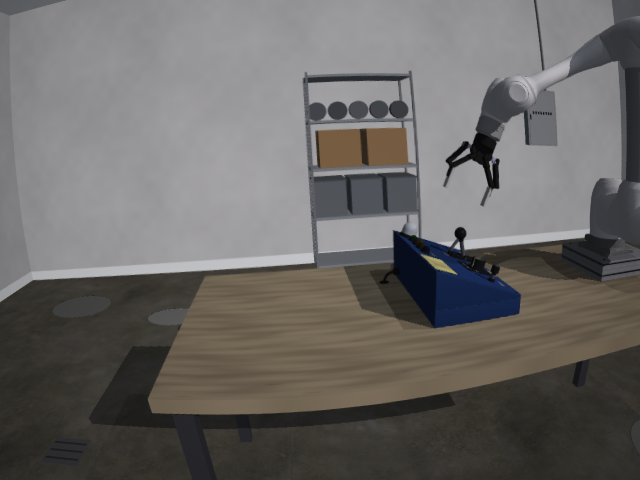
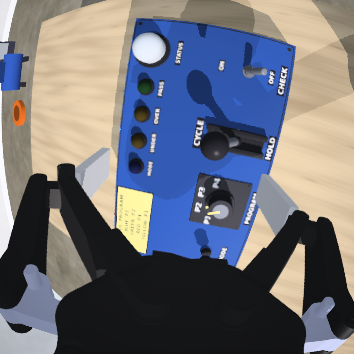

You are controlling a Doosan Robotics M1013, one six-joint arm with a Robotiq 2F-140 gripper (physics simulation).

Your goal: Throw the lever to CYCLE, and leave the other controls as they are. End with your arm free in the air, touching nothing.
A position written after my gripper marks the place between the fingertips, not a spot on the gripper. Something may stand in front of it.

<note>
I see my gripper (image 1: 464,196) and a black ball knob (image 2: 214,145).
My gripper is seen too in image 2 (image 2: 185,174).
</note>
